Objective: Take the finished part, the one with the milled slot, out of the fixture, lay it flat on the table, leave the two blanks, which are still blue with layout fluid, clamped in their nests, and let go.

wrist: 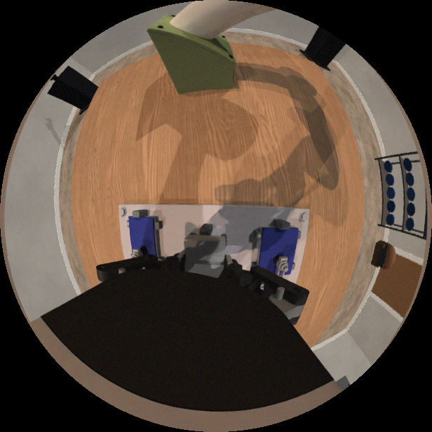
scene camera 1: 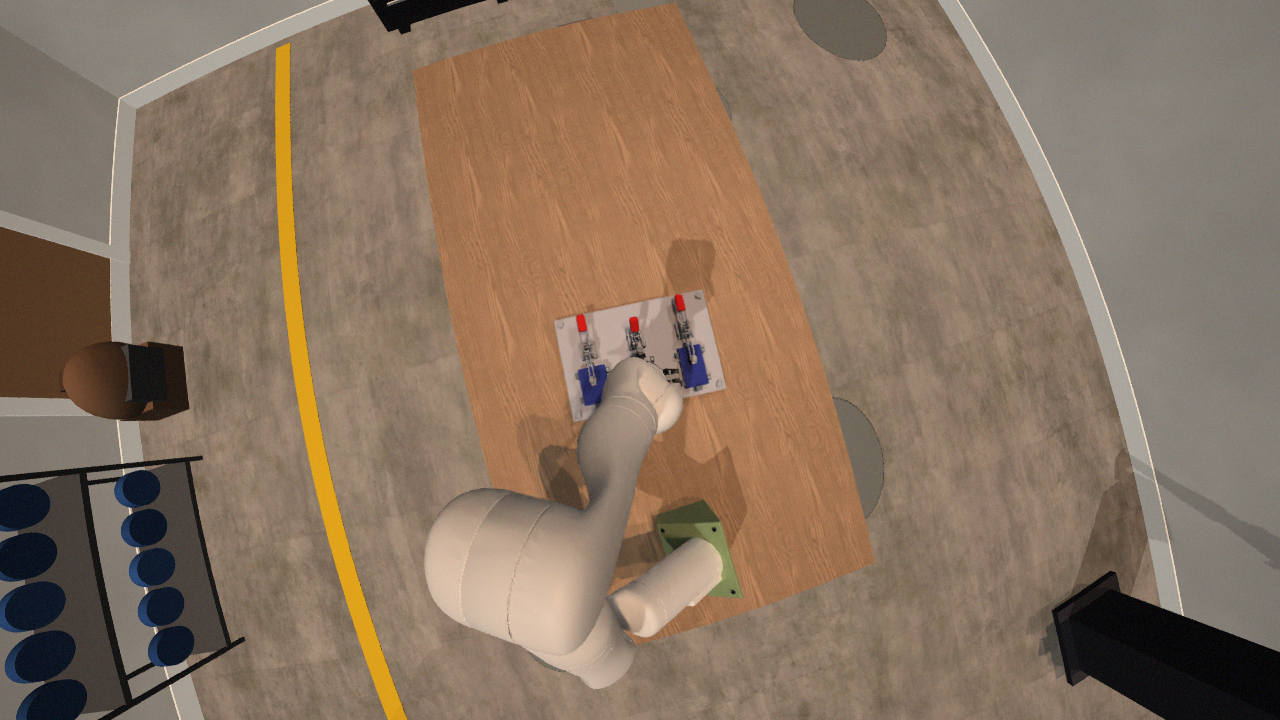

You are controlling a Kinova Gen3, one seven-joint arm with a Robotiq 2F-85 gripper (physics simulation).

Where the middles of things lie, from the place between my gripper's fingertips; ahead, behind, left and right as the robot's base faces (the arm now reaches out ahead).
Labels:
The fixture plate (scene camera 1: 657, 317) is 50 mm ahead of my hand, 10 mm to the right of it and 70 mm below it.

